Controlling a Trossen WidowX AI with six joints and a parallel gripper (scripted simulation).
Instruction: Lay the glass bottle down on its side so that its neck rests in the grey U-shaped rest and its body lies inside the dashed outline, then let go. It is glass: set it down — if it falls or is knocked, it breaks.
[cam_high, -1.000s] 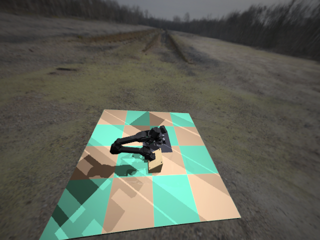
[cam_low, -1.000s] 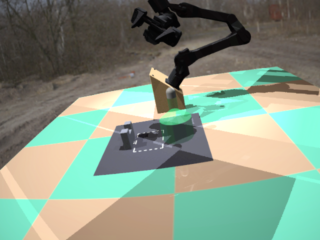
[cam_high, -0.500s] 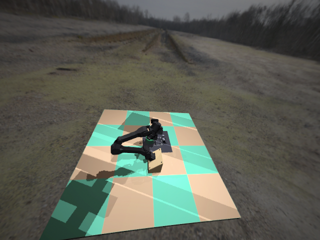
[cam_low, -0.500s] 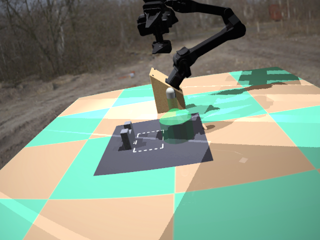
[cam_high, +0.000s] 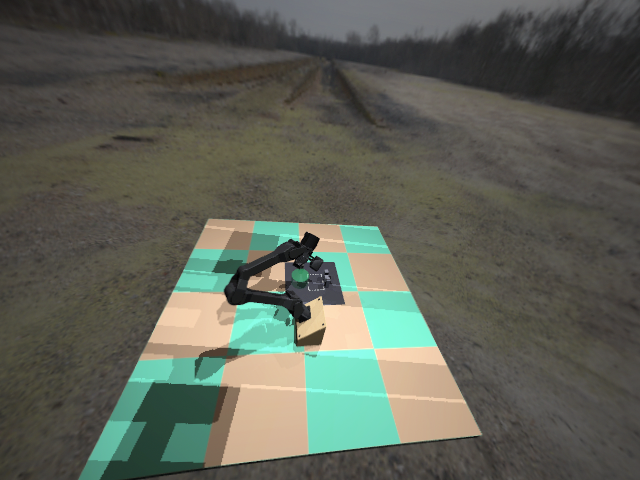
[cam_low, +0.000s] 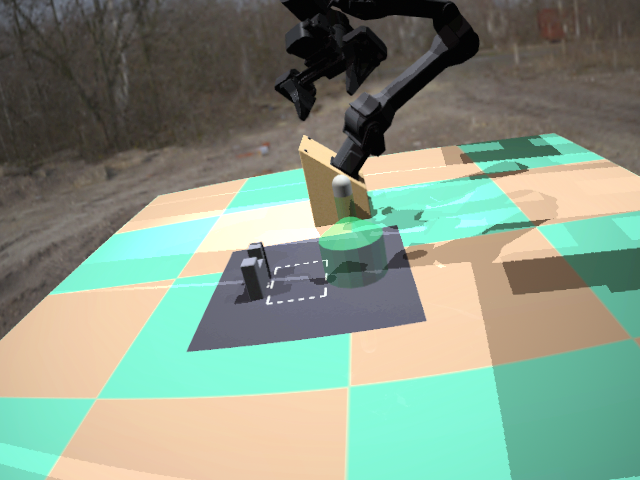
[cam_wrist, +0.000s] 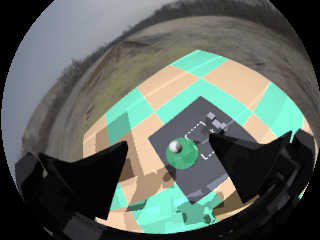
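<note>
Right now my gripper tip is 160 mm above the green glass bottle and 30 mm short of it. The rest, counted from my gripper tip: dark mat 250 mm below, 70 mm to the right, 30 mm ahead.
</note>
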